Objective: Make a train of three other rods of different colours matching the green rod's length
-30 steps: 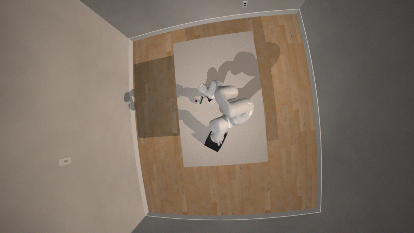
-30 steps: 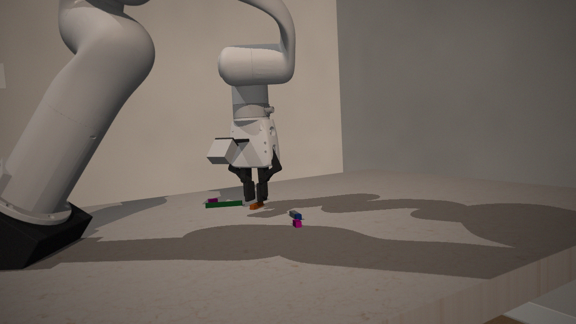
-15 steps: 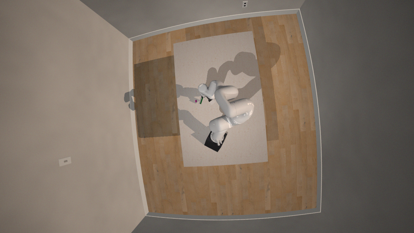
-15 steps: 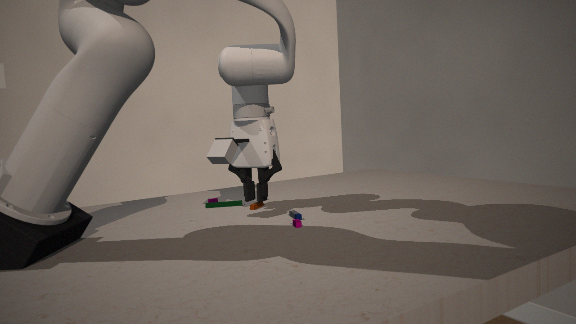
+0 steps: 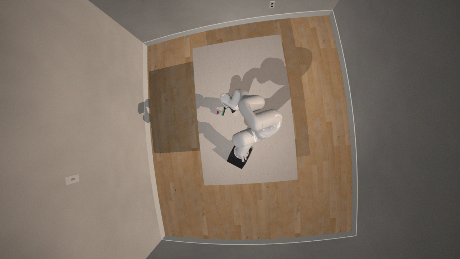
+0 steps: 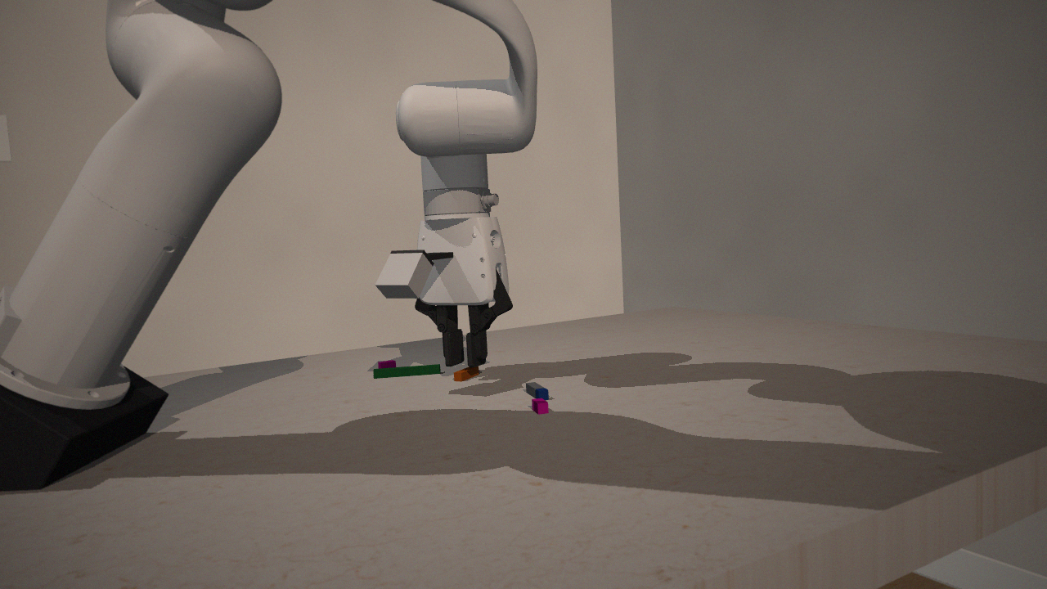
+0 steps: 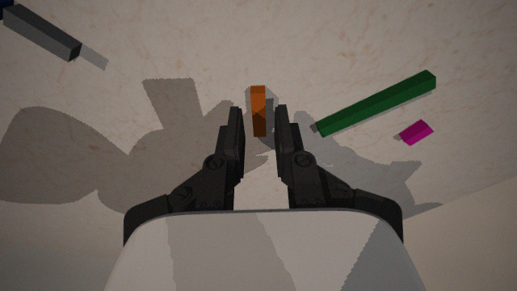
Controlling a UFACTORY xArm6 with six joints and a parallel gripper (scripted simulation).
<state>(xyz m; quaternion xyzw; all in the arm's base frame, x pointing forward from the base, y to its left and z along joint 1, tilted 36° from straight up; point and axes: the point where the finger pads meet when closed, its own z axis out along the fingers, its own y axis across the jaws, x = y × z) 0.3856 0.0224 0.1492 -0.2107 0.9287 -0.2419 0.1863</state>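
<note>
My gripper is now 30 mm above the orange rod. Round my hand: green rod: 30 mm behind, 80 mm to the left, 30 mm below; then grey rod: 20 mm behind, 130 mm to the right, 30 mm below; then blue rod: 30 mm behind, 150 mm to the right, 30 mm below.
</note>
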